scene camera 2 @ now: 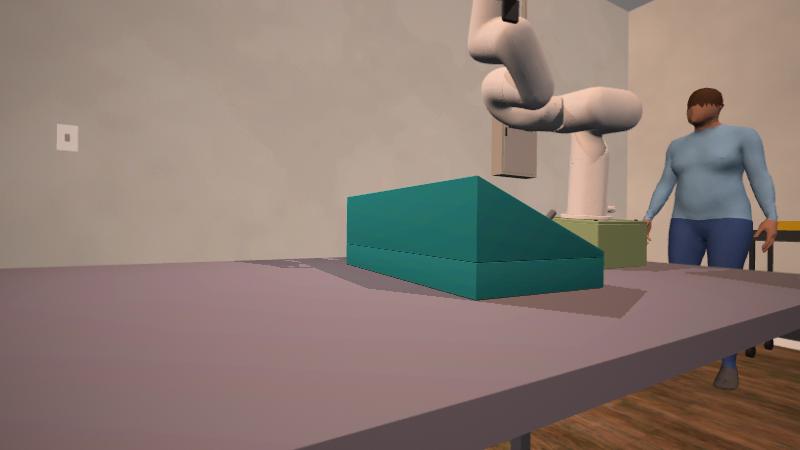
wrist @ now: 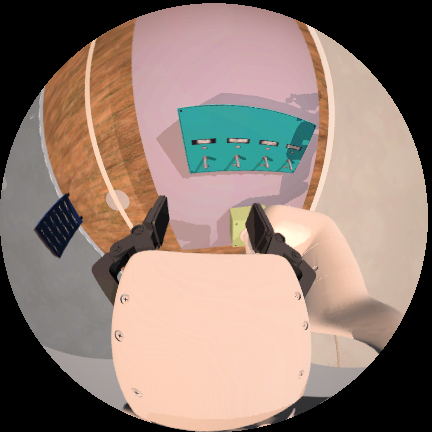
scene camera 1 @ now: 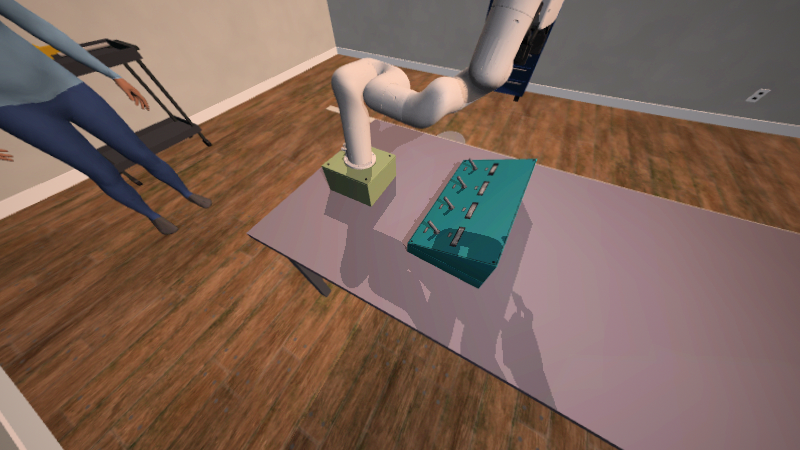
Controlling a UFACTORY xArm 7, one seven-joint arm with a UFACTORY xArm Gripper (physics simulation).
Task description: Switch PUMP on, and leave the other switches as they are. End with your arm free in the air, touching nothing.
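Pixels of known places: gripper, fingertip midpoint: point(scene camera 2: 525, 8) point(wrist: 208, 210) point(scene camera 1: 525, 58); arm's base at its link origin: point(scene camera 2: 585, 218) point(scene camera 1: 360, 159).
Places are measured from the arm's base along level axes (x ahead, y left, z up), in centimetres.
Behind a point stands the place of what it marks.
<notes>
A teal sloped switch panel point(scene camera 1: 506, 209) @(x 56.9, y 2.7, z 3.3 cm) point(scene camera 2: 413, 226) @(x 59.4, y 14.8, z -2.5 cm) point(wrist: 225, 122) @(x 53.2, y 16.9, z 2.0 cm) stands on the table. Along its lower side is a row of several grey toggle levers, among them the one at the left end in the wrist view point(wrist: 205, 162) @(x 38.6, y 23.5, z -0.7 cm) and the one at the near end in scene camera 1 point(scene camera 1: 432, 227) @(x 39.9, y -12.8, z -1.0 cm). One lever tip point(scene camera 2: 551, 213) @(x 37.7, y 24.1, z 0.0 cm) shows past the panel's slope. The label plates are too small to read, so I cannot tell which is PUMP or how each is set. My gripper point(wrist: 208, 210) @(x 43.0, y 23.2, z 34.2 cm) is open and empty, high in the air and apart from the panel. In scene camera 1 it is mostly hidden behind the arm.
The arm's base stands on a green box point(scene camera 1: 349, 185) @(x 2.5, y -10.7, z -4.1 cm) point(scene camera 2: 622, 246) @(x -0.3, y 10.4, z -6.9 cm) point(wrist: 237, 227) @(x 5.0, y 8.2, z -0.6 cm) at the panel's lever side on the table point(scene camera 1: 643, 279) @(x 102.6, y 13.2, z -12.0 cm) point(scene camera 2: 223, 347) @(x 88.8, y 39.6, z -12.0 cm) point(wrist: 220, 55) @(x 90.0, y 16.7, z -12.0 cm). A person point(scene camera 1: 33, 67) point(scene camera 2: 710, 167) stands beyond the table. A blue cabinet point(wrist: 59, 227) stands by the wall.
</notes>
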